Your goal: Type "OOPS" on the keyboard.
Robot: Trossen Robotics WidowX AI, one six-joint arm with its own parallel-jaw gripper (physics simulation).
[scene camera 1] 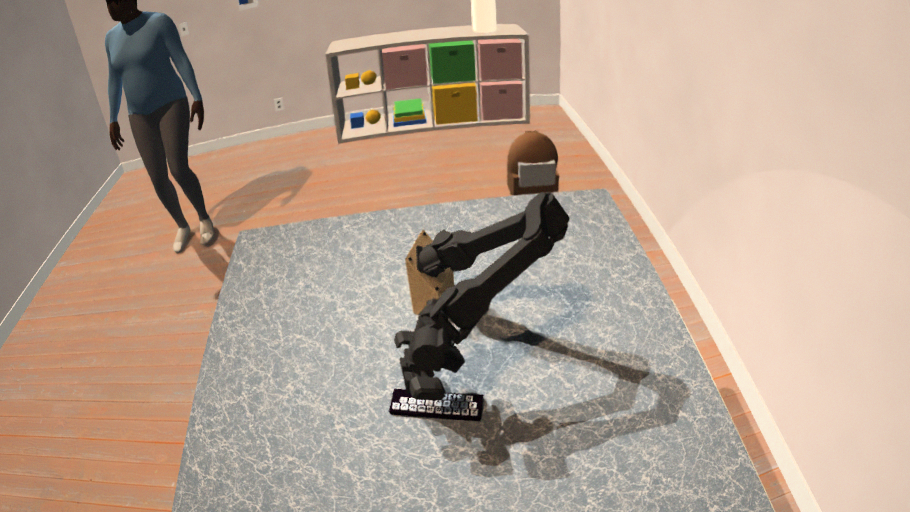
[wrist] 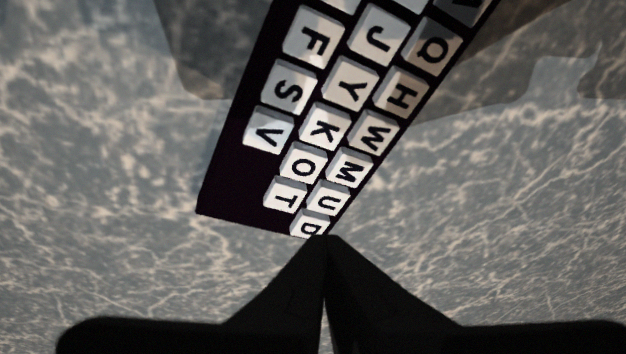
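Seen in the pictures: gripper, fingertip midpoint: (scene camera 1: 408,392) (wrist: 323,247); arm's base, link origin: (scene camera 1: 426,261).
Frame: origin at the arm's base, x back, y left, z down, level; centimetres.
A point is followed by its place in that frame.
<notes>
A black keyboard (scene camera 1: 435,415) @(x -36.3, y 0.1, z 12.6 cm) (wrist: 220,195) @(x -29.3, y -7.5, z 12.5 cm) with white letter keys lies on the grey marbled surface. In the wrist view it runs from the middle up to the top right. The O key (wrist: 303,167) @(x -32.3, y -4.8, z 12.0 cm) is lit, beside the K key (wrist: 325,127) @(x -32.6, y -2.8, z 12.0 cm), the T key (wrist: 285,195) @(x -32.0, y -6.4, z 12.0 cm) and the M key (wrist: 349,169) @(x -34.2, y -4.5, z 12.0 cm). The S key (wrist: 288,88) @(x -30.9, y -1.6, z 12.0 cm) is higher up on the left. The P key does not show in the wrist view. My gripper (wrist: 323,247) @(x -32.7, y -5.1, z 8.3 cm) is shut and empty. Its tips overlap the near edge of the D key (wrist: 309,226) @(x -33.6, y -8.2, z 12.0 cm) in the wrist view; their height above it is unclear.
The grey marbled surface (scene camera 1: 286,356) @(x -17.1, y -37.4, z 13.6 cm) carries the arm's brown base plate (scene camera 1: 420,289) @(x -4.5, y -1.9, z 4.7 cm) behind the keyboard. The arm's shadow falls to the right. A person (scene camera 1: 149,70) stands at the back left. A shelf unit (scene camera 1: 426,35) and a brown rounded object (scene camera 1: 533,149) are at the back.
</notes>
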